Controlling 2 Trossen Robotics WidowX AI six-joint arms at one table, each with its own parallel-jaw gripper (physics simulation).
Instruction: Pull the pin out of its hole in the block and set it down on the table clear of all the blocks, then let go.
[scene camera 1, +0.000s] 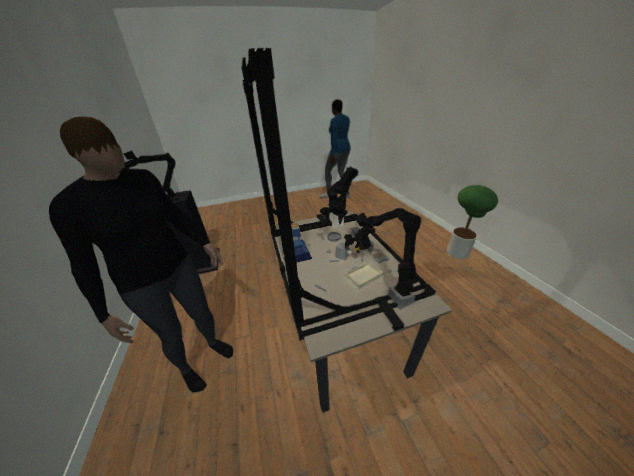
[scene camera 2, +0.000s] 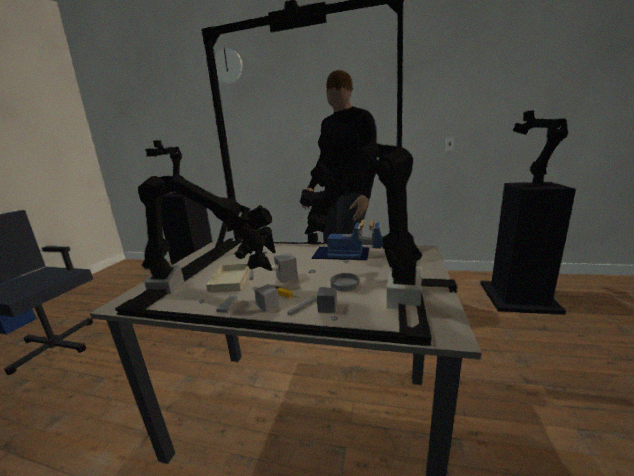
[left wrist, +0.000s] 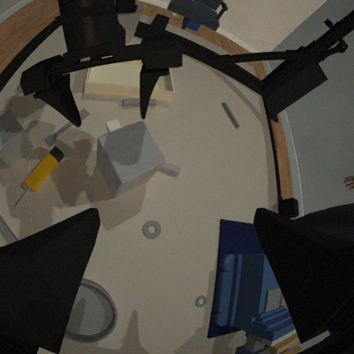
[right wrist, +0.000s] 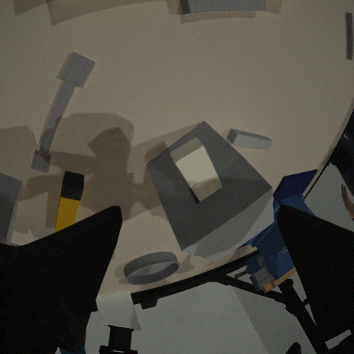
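Pixels of known places: left gripper, between the fingertips: (scene camera 1: 334, 224) (scene camera 2: 307, 226); right gripper, between the fingertips: (scene camera 1: 350, 247) (scene camera 2: 273, 261); left arm's base, origin of its link: (scene camera 1: 336, 213) (scene camera 2: 404, 276); right arm's base, origin of its link: (scene camera 1: 402, 291) (scene camera 2: 162, 273).
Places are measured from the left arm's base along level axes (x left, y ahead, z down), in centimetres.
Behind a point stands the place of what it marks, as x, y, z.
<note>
The grey block (scene camera 1: 341, 251) {-11.2, 47.7, 2.4} (scene camera 2: 285, 267) {-6.1, 43.4, 2.9} (left wrist: 127, 157) (right wrist: 235, 200) stands on the table. The pale square pin (scene camera 2: 275, 266) {-5.9, 47.5, 2.8} (left wrist: 113, 125) (right wrist: 199, 172) sticks out of the block's face that is turned to my right gripper. How deep it sits is hidden. My right gripper (scene camera 2: 266, 253) {-5.2, 47.9, 0.4} (left wrist: 109, 120) (right wrist: 202, 214) is open and empty, with its fingers pointing toward the pin and block but apart from them. My left gripper (scene camera 1: 336, 220) {-12.3, 35.7, -11.8} (left wrist: 178, 217) is open and empty above the table, away from the block. I cannot make it out in scene camera 2.
Two more grey blocks (scene camera 2: 266, 299) {14.0, 41.1, 4.9} (scene camera 2: 326, 300) {11.1, 22.1, 4.6} stand nearer scene camera 2. A yellow screwdriver (scene camera 2: 284, 292) {4.3, 39.6, 7.5} (left wrist: 44, 171) (right wrist: 67, 212) lies beside one. A cream tray (scene camera 2: 223, 287) {5.7, 63.8, 7.4}, a round grey dish (scene camera 2: 345, 287) {-3.4, 19.8, 7.5}, a blue vise (scene camera 2: 344, 245) {-35.2, 27.6, 3.7} (left wrist: 245, 280) and a small bar (left wrist: 171, 168) (right wrist: 250, 140) are around.
</note>
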